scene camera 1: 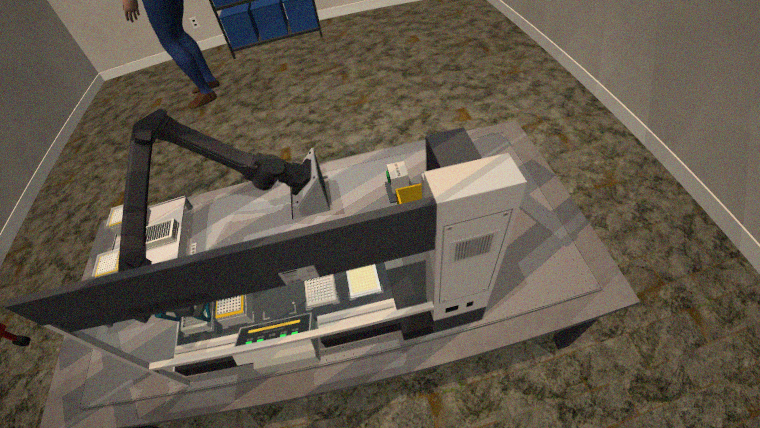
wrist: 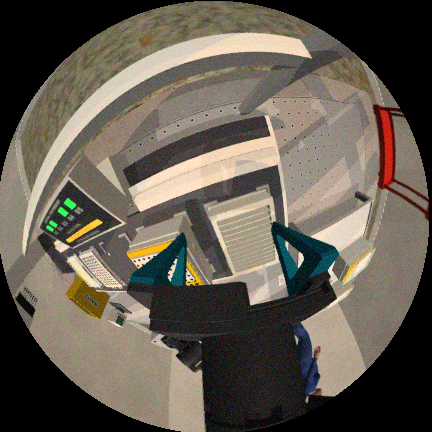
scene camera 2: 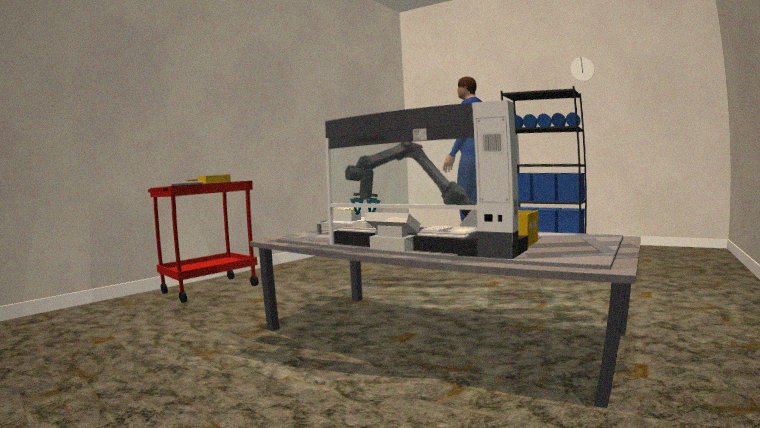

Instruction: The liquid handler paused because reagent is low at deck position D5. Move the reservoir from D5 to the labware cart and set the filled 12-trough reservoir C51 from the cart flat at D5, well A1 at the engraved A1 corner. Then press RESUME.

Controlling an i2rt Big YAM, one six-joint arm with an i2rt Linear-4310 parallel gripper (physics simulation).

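Frame: origin at the arm's base, x back, y right, z up, level; metres.
Where they show: gripper, between the fingertips: (scene camera 1: pixel 194 319) (wrist: pixel 229 231) (scene camera 2: pixel 363 215); arm's base, origin of its link: (scene camera 1: pixel 303 177) (scene camera 2: pixel 473 212).
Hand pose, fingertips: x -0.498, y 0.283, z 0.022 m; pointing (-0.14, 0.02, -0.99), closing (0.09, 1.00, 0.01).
Observation:
Each offset is from my fingertips to the top centre of the thing.
My gripper (scene camera 1: pixel 183 312) (scene camera 2: pixel 365 207) (wrist: pixel 229 231) is open and empty, with its teal fingers pointing down over the pale reservoir @(dx +0.052, dy +0.029, dz -0.032 m) (scene camera 1: pixel 196 325) (wrist: pixel 245 240) at the deck's end. In the wrist view the fingertips appear on either side of this reservoir; their exact height is hard to tell. A reservoir with dark troughs @(dx +0.360, dy +0.255, dz -0.030 m) (scene camera 1: pixel 161 231), apparently C51, lies on the white labware cart @(dx +0.296, dy +0.313, dz -0.056 m) (scene camera 1: pixel 177 208) (wrist: pixel 348 224) behind the deck. The tilted control panel (scene camera 1: pixel 273 330) (wrist: pixel 82 215) shows green keys and a yellow bar; its RESUME text is not readable.
A yellow-rimmed tip rack (scene camera 1: pixel 229 306) (wrist: pixel 150 250) stands beside the pale reservoir. A white plate (scene camera 1: pixel 320 289) and a yellowish plate (scene camera 1: pixel 363 280) stand farther along the deck. The dark top beam (scene camera 1: pixel 345 239) (scene camera 2: pixel 372 125) spans the handler. A person (scene camera 2: pixel 466 154) stands behind.

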